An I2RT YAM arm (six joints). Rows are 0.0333 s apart.
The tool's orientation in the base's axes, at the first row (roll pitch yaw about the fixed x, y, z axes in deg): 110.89 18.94 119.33
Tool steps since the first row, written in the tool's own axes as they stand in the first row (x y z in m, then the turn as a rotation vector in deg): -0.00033 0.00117 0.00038 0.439 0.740 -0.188; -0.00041 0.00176 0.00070 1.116 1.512 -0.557; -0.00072 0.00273 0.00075 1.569 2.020 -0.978; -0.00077 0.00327 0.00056 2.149 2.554 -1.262
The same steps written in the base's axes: 0.00067 0.00038 0.00101 -0.247 0.620 0.575; 0.00109 0.00068 0.00145 -0.757 1.385 1.162; 0.00143 0.00087 0.00239 -1.251 1.832 1.606; 0.00138 0.00100 0.00295 -1.681 2.443 1.985
